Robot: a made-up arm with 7 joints. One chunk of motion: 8 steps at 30 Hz.
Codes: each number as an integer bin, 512 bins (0 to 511) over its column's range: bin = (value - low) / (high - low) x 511, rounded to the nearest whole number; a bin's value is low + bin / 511 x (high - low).
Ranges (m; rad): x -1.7..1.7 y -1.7..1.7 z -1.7..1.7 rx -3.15..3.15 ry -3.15..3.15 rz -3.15..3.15
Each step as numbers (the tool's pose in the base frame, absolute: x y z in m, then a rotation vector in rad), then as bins.
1 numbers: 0.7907 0.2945 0.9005 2.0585 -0.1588 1.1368
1 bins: 374 300 391 422 243 348
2 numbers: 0.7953 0.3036 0.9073 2.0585 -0.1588 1.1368
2 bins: 375 301 392 422 243 348
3 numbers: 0.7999 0.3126 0.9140 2.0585 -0.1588 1.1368
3 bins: 376 302 393 422 243 348
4 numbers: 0.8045 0.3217 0.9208 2.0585 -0.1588 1.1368
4 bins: 376 304 394 422 243 348
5 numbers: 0.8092 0.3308 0.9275 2.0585 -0.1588 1.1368
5 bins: 377 305 395 422 243 348
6 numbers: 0.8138 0.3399 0.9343 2.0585 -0.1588 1.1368
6 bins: 378 307 396 422 243 348
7 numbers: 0.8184 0.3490 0.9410 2.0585 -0.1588 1.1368
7 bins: 379 308 397 422 243 348
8 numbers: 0.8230 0.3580 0.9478 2.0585 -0.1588 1.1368
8 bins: 379 309 398 422 243 348
